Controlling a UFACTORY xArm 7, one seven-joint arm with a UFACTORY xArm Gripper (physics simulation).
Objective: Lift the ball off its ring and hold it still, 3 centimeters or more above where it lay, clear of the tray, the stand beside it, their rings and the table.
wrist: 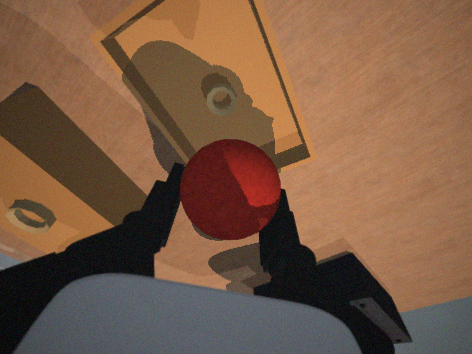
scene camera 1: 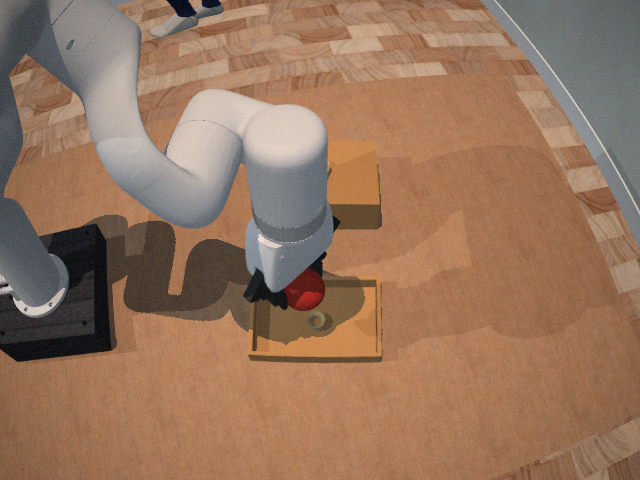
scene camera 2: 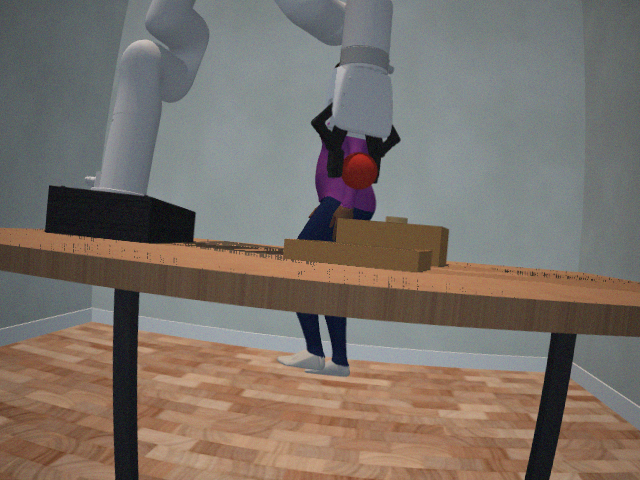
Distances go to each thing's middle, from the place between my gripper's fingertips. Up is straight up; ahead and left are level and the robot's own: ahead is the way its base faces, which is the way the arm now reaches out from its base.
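Labels:
Red ball (scene camera 1: pixel 306 292): 10 mm ahead of my hand, 10 mm above it, 10 mm to the right of it. Box-shaped stand (scene camera 1: pixel 352 188): 80 mm ahead of my hand, 210 mm to the left of it and 80 mm below it. Shallow orange tray (scene camera 2: pixel 380 257): 10 mm to the right of my hand, 20 mm ahead of it, 110 mm below it.

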